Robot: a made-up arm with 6 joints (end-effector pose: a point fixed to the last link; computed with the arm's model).
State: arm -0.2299 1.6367 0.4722 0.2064 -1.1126 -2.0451
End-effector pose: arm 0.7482 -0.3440 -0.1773 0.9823 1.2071 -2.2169
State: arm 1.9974 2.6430 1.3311 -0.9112 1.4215 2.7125
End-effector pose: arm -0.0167 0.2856 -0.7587 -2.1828 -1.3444 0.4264
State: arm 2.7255 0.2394 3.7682 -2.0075 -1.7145 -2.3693
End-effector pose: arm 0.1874 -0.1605 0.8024 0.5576 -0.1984 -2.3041
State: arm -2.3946 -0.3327 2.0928 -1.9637 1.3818 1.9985
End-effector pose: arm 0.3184 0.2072 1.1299 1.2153 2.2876 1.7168
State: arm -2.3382 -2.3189 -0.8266 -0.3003 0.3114 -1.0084
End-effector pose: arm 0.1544 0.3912 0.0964 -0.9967 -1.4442 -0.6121
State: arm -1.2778 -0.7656 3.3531 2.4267 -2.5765 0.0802
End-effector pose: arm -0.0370 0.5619 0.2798 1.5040 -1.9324 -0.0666
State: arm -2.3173 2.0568 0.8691 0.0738 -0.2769 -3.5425
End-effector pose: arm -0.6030 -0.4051 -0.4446 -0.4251 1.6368 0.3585
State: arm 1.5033 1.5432 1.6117 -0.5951 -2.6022 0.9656
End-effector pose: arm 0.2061 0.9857 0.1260 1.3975 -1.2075 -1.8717
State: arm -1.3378 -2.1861 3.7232 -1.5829 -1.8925 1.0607
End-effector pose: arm -0.0556 0.2430 -0.4755 0.8747 0.1128 0.5502
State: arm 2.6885 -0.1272 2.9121 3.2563 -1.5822 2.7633
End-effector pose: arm 0.3161 -0.3395 0.8643 -1.8417 0.8967 1.6750
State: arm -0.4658 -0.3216 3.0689 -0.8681 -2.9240 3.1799
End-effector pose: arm -0.5649 0.1624 0.8179 2.0755 -0.5190 0.2518
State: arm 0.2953 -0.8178 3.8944 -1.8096 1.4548 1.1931
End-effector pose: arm -0.6118 -0.1446 0.2569 -0.8608 0.9650 -1.2486
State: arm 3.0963 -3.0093 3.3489 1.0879 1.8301 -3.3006
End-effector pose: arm -0.2562 0.0897 -0.2774 0.9975 -1.2025 -0.6916
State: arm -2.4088 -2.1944 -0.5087 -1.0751 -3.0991 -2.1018
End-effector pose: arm 0.2515 0.3339 0.1772 -2.0544 0.4479 2.1772
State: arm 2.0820 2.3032 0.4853 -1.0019 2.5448 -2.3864
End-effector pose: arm -0.0427 0.2611 -0.5578 2.1423 0.9359 1.5877
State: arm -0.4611 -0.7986 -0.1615 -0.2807 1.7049 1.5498
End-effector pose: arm -0.1988 -0.0815 0.7961 -0.8876 -1.5267 -2.1131
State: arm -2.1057 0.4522 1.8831 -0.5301 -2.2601 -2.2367
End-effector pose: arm -0.3345 -0.2803 1.0908 2.2490 -1.4529 -1.5859
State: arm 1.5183 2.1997 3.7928 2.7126 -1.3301 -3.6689
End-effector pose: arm -0.1297 0.4439 0.1582 -2.3119 1.4747 -0.6752
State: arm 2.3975 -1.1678 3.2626 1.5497 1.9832 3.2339
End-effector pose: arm 0.3870 -0.3515 0.0387 0.9999 -2.6255 0.4692
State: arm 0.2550 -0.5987 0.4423 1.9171 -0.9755 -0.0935
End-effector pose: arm -0.3191 -0.0242 1.0904 -0.8975 -0.2310 -1.3698
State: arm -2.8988 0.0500 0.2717 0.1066 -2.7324 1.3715
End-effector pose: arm -0.4043 0.0720 0.9089 1.7227 0.6803 -0.3897
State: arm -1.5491 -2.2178 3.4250 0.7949 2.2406 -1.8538
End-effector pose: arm -0.1209 0.1478 -0.3219 0.5982 -0.8525 0.5187
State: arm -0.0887 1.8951 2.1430 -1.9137 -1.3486 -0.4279
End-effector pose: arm 0.9879 -0.0311 -0.0907 1.7348 0.9928 1.2549
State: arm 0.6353 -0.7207 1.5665 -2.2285 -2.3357 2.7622
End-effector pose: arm -0.5062 -0.2456 1.0116 0.7575 1.8799 0.0745
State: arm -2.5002 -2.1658 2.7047 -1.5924 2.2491 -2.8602
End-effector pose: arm 0.5122 0.3779 -0.5565 -1.3415 -2.1777 -0.5406
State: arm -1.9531 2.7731 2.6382 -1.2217 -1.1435 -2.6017
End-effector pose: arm -0.2625 -0.4987 -0.6196 -1.8342 0.9991 -0.0808
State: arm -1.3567 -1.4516 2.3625 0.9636 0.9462 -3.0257
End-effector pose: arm -0.2687 0.7848 -0.0761 -2.0651 0.0503 1.1157
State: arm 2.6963 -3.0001 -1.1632 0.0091 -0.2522 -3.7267
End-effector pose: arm 0.2391 0.0720 -0.1086 0.1065 -1.5551 0.0989
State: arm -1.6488 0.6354 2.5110 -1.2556 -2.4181 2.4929
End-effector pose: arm -0.0849 -0.4176 1.0774 -2.3759 0.9561 0.7883
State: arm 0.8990 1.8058 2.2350 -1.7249 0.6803 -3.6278
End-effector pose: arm 0.6093 0.8076 0.0271 -0.6636 -0.2978 0.1134
